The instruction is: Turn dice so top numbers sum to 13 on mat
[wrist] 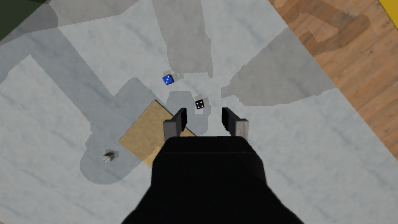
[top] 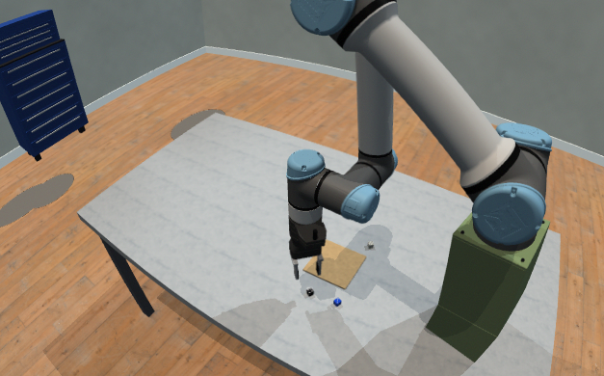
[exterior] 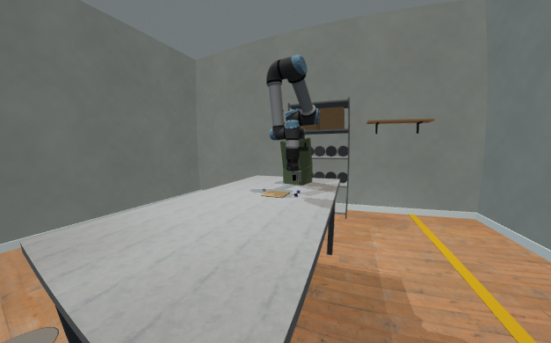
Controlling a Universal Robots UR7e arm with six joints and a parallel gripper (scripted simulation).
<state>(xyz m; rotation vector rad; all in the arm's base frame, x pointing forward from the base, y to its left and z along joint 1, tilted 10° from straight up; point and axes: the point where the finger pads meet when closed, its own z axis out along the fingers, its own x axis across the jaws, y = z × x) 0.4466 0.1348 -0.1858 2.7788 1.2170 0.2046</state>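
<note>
Now: hand 9 cm past the blue die, 2 cm to the left of it and 10 cm above it. Also, from my hand: tan mat (1 cm behind, 14 cm to the right, 11 cm below); then black die (1 cm behind, 10 cm below); then white die (7 cm behind, 25 cm to the right, 10 cm below).
</note>
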